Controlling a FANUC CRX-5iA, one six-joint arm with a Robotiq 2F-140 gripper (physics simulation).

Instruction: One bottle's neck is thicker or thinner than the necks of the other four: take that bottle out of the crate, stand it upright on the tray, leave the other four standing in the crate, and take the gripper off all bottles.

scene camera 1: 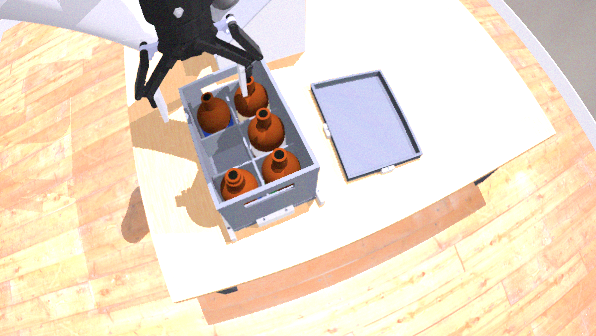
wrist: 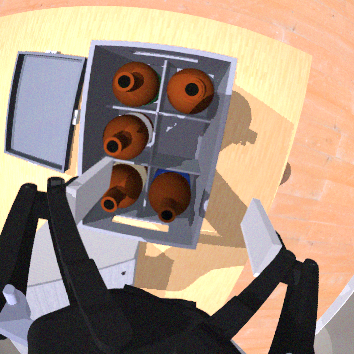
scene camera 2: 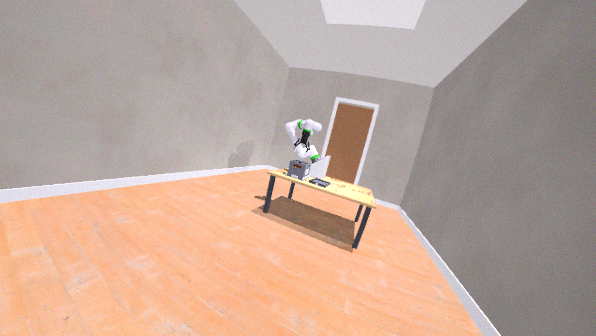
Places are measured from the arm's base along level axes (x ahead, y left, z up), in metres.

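Where they show: gripper, between the fingertips: (scene camera 1: pixel 203 101) (wrist: pixel 178 192) (scene camera 2: pixel 299 153); arm's base, origin of its link: (scene camera 2: pixel 317 162).
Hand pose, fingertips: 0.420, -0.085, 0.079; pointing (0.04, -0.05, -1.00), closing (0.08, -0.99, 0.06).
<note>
Each offset is from my fingertips to the top centre of the thing, as dx, dy, dz. "spot": to the spot under its first point. Level surfaces: height alone.
Five brown bottles stand in the grey crate @(-0.001, +0.048, -0.093) (scene camera 1: pixel 270 202) (scene camera 2: pixel 299 170) (wrist: pixel 225 107). The bottle @(+0.092, +0.019, -0.105) (scene camera 1: pixel 239 186) (wrist: pixel 190 91) in the near left cell in scene camera 1 shows a wider ring below its lip; its neck looks thicker than the others. The blue-label bottle @(-0.083, -0.009, -0.105) (scene camera 1: pixel 214 116) (wrist: pixel 169 195) is in the far left cell. The right row holds a cream-label bottle @(-0.099, +0.078, -0.105) (scene camera 1: pixel 257 104) (wrist: pixel 123 185), a white-label bottle @(-0.012, +0.093, -0.105) (scene camera 1: pixel 266 134) (wrist: pixel 122 137) and a green-label bottle @(+0.075, +0.104, -0.105) (scene camera 1: pixel 281 167) (wrist: pixel 134 84). My gripper (scene camera 1: pixel 205 106) (scene camera 2: pixel 302 147) (wrist: pixel 178 192) is open above the crate's far end, holding nothing. The tray @(spot: -0.019, +0.325, -0.263) (scene camera 1: pixel 367 125) (scene camera 2: pixel 320 182) (wrist: pixel 45 110) holds no bottle.
The middle left crate cell holds no bottle. The crate's walls and dividers stand around the bottles. The tray has a raised rim and lies beside the crate on the table @(dz -0.268) (scene camera 1: pixel 450 100) (scene camera 2: pixel 350 192) (wrist: pixel 270 75). A pale panel (scene camera 2: pixel 321 167) stands behind the crate.
</note>
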